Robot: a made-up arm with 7 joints. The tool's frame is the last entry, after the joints.
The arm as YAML. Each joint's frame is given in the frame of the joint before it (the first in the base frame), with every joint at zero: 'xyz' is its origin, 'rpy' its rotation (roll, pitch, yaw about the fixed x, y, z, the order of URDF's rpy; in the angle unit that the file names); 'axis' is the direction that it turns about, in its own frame. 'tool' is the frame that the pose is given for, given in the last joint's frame.
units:
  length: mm
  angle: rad
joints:
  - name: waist
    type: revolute
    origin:
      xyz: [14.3, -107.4, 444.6]
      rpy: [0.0, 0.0, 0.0]
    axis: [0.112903, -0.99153, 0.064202]
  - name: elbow
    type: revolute
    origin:
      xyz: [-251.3, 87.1, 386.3]
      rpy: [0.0, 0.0, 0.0]
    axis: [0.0, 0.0, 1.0]
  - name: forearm
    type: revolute
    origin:
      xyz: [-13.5, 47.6, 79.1]
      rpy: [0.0, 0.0, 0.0]
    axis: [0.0, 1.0, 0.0]
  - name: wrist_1
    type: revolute
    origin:
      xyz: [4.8, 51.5, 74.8]
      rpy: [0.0, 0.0, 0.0]
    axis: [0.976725, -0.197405, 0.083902]
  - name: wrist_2
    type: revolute
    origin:
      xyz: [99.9, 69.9, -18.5]
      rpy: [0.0, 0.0, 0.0]
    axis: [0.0, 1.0, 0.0]
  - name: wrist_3
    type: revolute
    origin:
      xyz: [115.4, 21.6, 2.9]
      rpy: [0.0, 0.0, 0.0]
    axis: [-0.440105, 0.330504, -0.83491]
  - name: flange
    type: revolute
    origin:
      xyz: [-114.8, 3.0, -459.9]
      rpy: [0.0, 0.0, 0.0]
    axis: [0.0, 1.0, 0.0]
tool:
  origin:
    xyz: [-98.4, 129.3, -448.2]
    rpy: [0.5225, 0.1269, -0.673]
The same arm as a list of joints. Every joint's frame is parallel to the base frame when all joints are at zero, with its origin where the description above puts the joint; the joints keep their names.
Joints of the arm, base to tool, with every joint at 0 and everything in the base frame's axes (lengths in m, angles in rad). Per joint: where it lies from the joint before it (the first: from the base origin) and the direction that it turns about. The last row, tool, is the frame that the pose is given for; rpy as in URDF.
waist: axis 0.112903 -0.99153 0.064202 offset 0.0143 -0.1074 0.4446
elbow: axis +z offset -0.2513 0.0871 0.3863
forearm: axis +y offset -0.0135 0.0476 0.0791
wrist_1: axis 0.976725 -0.197405 0.083902 offset 0.0048 0.0515 0.0748
wrist_2: axis +y offset 0.0999 0.0699 -0.0185
wrist_3: axis -0.440105 0.330504 -0.83491 offset 0.1154 0.0216 0.0029
flange: axis +y offset -0.1148 0.003 -0.4599
tool: offset -0.0984 0.1293 -0.4482 rpy 0.5225 0.1269 -0.673

